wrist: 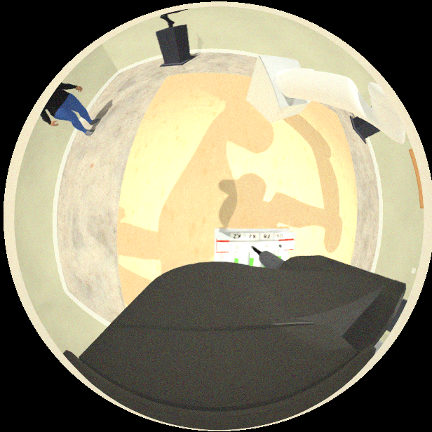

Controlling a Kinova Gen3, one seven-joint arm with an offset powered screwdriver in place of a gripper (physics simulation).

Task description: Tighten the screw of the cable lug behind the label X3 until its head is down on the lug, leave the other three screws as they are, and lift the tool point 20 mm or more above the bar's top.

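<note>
The white bar [222,247] with red lines lies at the lower middle of the wrist view, partly hidden by the dark tool body. Its labels appear upside down; the label X3 [253,235] is second from the left in the row. My screwdriver [254,247] reaches in from the lower right, its dark tip just behind the label X3 in the picture. The tip covers the X3 screw, so the screw's height and any contact with the tip cannot be told. A dark screw head [280,246] shows behind the rightmost label. The tool has no fingers.
Green strips [237,260] [251,261] show on the bar near the tool body. The white arm [320,85] rises at the upper right of the wooden table [145,185]. A dark pedestal [173,45] and a person [73,107] are beyond the table.
</note>
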